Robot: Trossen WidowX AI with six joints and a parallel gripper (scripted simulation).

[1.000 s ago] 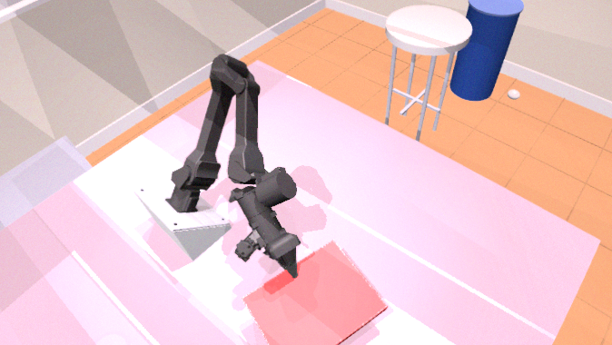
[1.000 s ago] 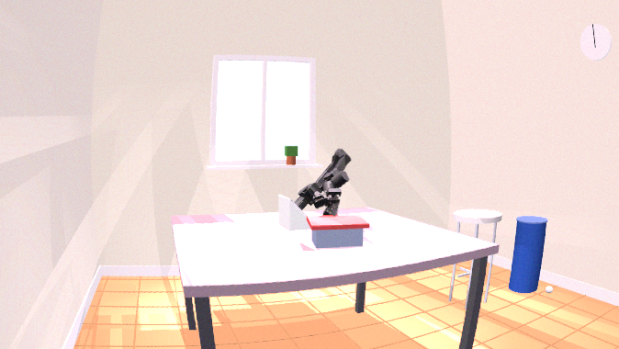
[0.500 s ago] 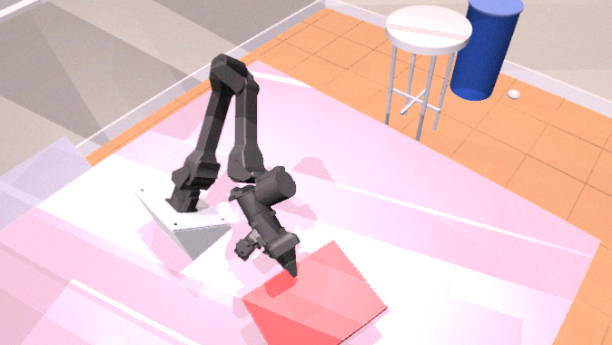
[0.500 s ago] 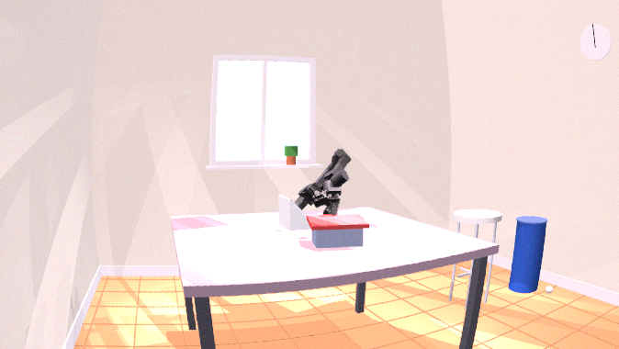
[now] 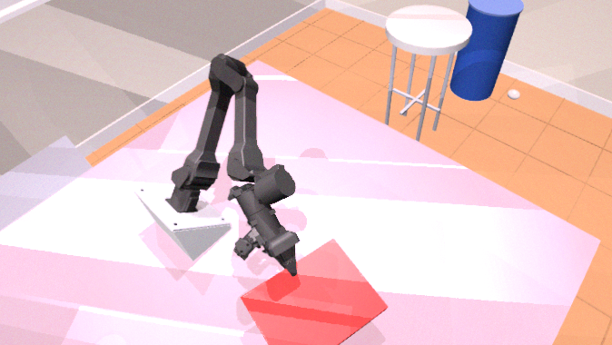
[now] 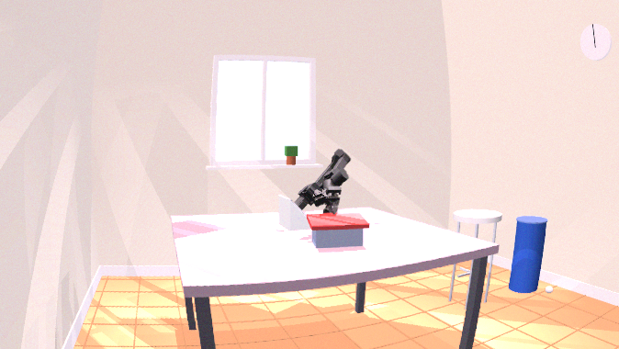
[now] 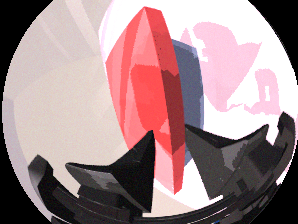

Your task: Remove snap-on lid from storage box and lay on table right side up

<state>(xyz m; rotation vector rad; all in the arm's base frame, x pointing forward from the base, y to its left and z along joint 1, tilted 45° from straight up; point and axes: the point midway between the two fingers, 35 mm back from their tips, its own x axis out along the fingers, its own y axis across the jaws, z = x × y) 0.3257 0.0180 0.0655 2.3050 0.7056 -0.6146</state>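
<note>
My gripper tip is 80 mm short of the red lid and 20 mm to the left of it. Round my gripper tip: grey-blue storage box 80 mm ahead, 60 mm below, 20 mm to the right.
</note>
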